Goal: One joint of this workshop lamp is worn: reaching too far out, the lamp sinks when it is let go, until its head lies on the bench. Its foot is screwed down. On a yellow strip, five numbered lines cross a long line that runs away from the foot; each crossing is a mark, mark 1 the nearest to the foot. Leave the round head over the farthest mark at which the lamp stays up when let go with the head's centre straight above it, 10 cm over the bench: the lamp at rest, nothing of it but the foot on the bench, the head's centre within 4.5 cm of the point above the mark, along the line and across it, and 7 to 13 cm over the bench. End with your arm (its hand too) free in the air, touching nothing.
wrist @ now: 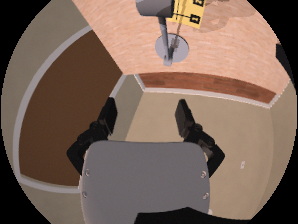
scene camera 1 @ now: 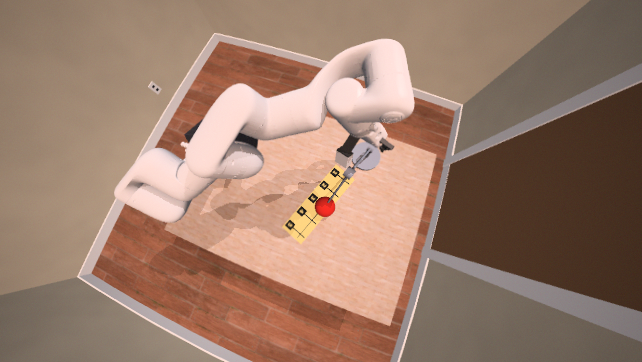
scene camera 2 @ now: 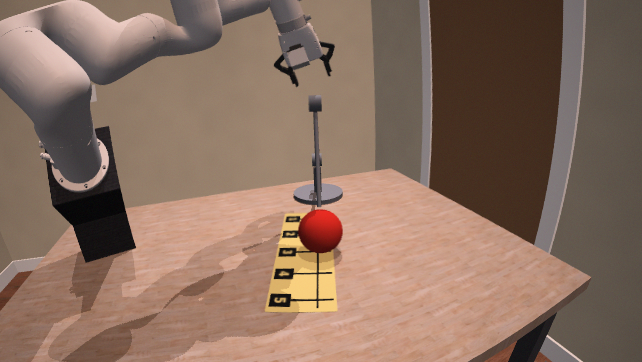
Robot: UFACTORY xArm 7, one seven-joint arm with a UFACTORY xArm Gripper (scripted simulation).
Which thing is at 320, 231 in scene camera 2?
A round red lamp head.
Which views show my gripper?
The wrist view, scene camera 1 and scene camera 2: all of them.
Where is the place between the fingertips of my gripper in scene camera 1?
372, 141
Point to a lamp foot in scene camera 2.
306, 194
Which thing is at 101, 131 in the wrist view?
My gripper.
